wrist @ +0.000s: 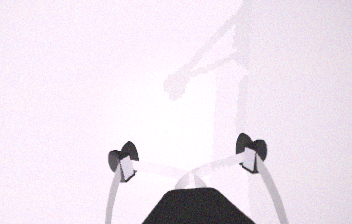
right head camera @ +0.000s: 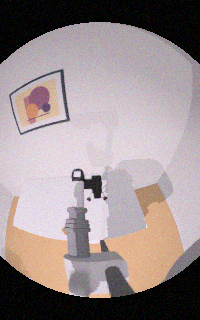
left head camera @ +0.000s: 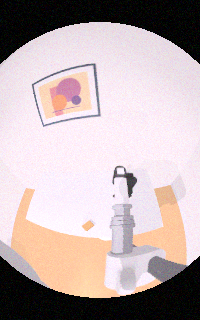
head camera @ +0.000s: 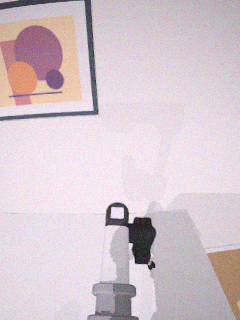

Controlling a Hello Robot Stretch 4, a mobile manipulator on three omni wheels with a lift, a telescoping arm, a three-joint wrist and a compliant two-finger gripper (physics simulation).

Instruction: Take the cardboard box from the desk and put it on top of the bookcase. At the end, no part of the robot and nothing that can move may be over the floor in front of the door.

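Frame: origin at the robot's base, x ahead, y right, z down, level; centimetres.
Seen in the pictures: gripper, fingertip midpoint: (wrist: 186, 150) (right head camera: 96, 199) (head camera: 134, 266).
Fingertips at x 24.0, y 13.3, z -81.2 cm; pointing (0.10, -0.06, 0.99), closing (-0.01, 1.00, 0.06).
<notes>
Offsets run from my fingertips to a thing's top centre. "*": to the spot under its first point. Level surfaces: height alone.
The small orange-brown cardboard box @[dx -25.9, dy -28.9, dz +8.0 cm] (left head camera: 88, 225) lies on the white desk @[dz +13.0 cm] (head camera: 50, 260) (left head camera: 55, 215) (right head camera: 40, 210) near its front edge, left of the arm in the left head view. In the right head view a sliver of the box @[* dx -28.8, dy -30.4, dz +8.0 cm] (right head camera: 64, 231) shows beside the arm. It does not show in the head or wrist view. My gripper (right head camera: 97, 198) (wrist: 186, 150) points down above the desk, to the right of the box and farther back. Its fingers stand apart with nothing between them, so it is open. The bookcase and the door do not show.
A framed picture (head camera: 37, 50) (left head camera: 69, 90) (right head camera: 40, 97) hangs on the wall behind the desk. Orange floor @[dz +85.0 cm] (head camera: 225, 265) (left head camera: 65, 265) (right head camera: 165, 220) shows around the desk. The arm (head camera: 115, 295) (left head camera: 122, 235) (right head camera: 77, 240) reaches over the desk's front edge. Shadows fall across the desk's right part.
</notes>
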